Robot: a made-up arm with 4 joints.
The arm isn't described. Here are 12 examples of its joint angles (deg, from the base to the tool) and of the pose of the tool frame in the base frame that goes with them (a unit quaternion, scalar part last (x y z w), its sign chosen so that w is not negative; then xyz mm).
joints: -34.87 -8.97 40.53 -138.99
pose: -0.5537 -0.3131 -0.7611 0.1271 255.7 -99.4 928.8
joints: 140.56 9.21 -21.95 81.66
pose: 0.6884 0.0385 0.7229 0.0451 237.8 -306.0 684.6
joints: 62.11 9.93 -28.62 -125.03
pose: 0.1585 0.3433 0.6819 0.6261 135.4 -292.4 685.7
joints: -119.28 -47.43 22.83 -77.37
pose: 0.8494 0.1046 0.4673 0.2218 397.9 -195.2 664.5
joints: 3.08 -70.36 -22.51 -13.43
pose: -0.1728 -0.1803 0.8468 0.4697 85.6 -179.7 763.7
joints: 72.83 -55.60 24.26 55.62
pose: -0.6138 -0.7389 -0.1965 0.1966 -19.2 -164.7 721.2
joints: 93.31 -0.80 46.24 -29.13
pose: -0.9331 -0.2472 0.2590 0.0346 8.6 -92.8 594.8
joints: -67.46 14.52 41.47 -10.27
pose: -0.0365 0.0153 0.9817 0.1860 242.4 -87.0 844.9
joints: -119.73 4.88 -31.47 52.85
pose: -0.0972 -0.1798 -0.9761 0.0740 212.9 -327.4 805.8
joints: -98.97 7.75 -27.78 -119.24
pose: -0.7084 -0.6647 -0.0137 0.2370 212.2 -284.9 754.3
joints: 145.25 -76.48 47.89 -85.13
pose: 0.8230 0.2765 -0.2290 0.4402 101.6 -326.3 422.5
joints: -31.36 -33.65 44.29 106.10
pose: -0.7252 -0.3746 -0.0705 0.5734 265.0 -128.1 953.1
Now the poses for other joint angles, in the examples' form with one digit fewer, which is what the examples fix.
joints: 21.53 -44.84 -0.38 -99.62
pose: 0.112 0.084 0.976 0.165 94 -190 821
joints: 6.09 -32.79 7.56 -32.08
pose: -0.302 -0.085 0.878 0.361 97 -171 827
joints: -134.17 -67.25 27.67 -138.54
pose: 0.983 -0.176 0.049 0.012 388 -249 563
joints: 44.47 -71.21 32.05 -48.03
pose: -0.415 -0.581 0.687 0.137 -53 -255 828
